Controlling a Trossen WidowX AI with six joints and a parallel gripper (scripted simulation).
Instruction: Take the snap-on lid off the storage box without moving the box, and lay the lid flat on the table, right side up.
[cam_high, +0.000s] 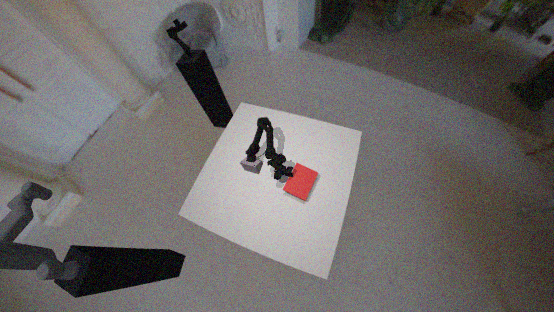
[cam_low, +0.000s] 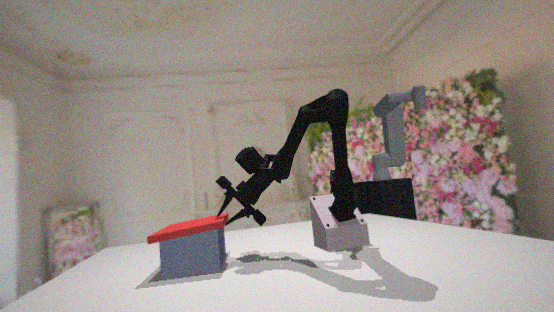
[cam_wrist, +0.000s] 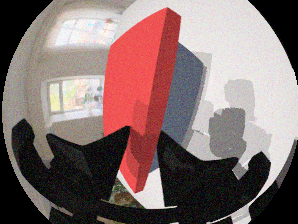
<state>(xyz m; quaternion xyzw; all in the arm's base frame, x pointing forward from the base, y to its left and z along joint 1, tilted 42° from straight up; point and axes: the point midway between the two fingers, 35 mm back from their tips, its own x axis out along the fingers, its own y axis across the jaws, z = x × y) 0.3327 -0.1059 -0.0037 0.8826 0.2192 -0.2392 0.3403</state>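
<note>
Right now the red lid is 70 mm ahead of my gripper tip and 20 mm to the right of it. Round my gripper tip: storage box: 70 mm ahead, 60 mm below, 20 mm to the right.
</note>
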